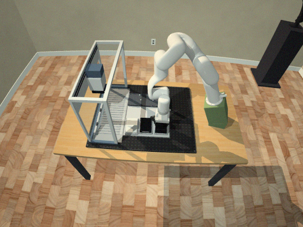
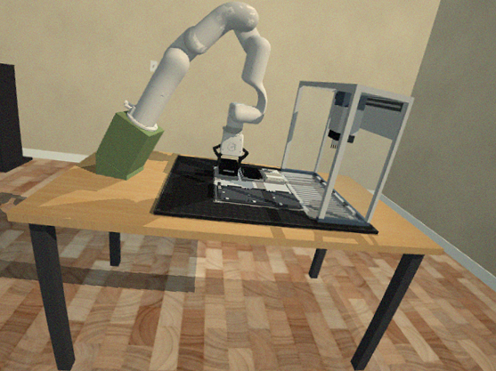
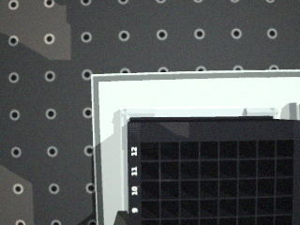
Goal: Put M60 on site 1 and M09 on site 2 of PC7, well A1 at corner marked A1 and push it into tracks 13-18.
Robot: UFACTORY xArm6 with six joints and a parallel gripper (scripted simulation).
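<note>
My gripper is now 4 cm above the nest S1. From my hand the other things lie so: plate nest (22 cm ahead, 4 cm below, 1 cm to the left); then apron (12 cm to the right, 11 cm ahead, 5 cm below); then black 96-well plate (12 cm ahead, 3 cm below).
</note>
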